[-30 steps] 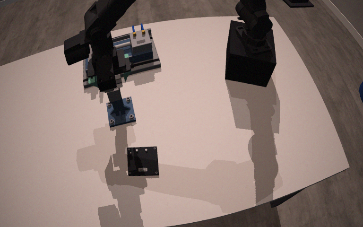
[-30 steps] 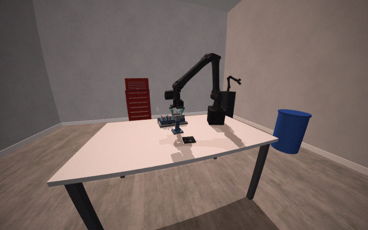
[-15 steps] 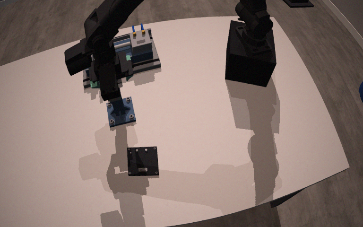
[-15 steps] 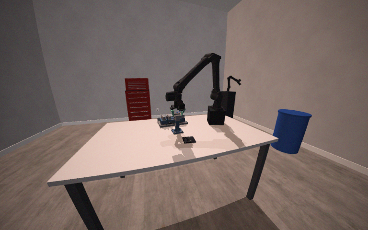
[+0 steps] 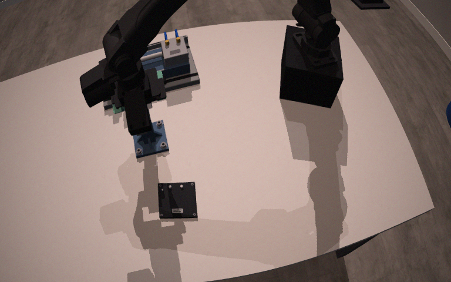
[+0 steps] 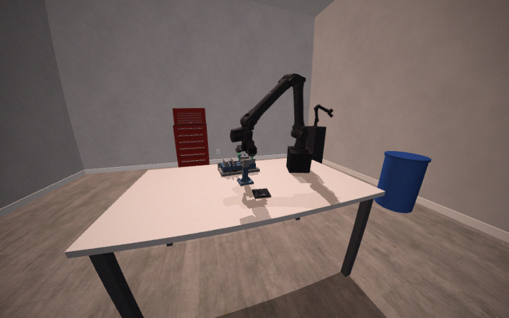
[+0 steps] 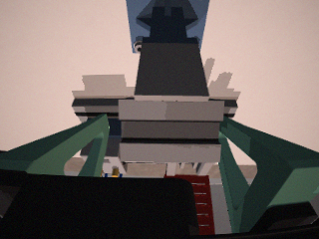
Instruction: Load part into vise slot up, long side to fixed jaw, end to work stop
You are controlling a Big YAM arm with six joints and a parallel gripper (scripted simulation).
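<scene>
The part is 10 mm ahead of my hand, 10 mm to the left of it and 10 mm above it. Round my hand: black infeed plate (10 mm behind, 190 mm to the left, 150 mm below); moving jaw (10 mm ahead, 230 mm to the right, 80 mm below); dark short rod (40 mm ahead, 180 mm to the right, 60 mm below).
</scene>
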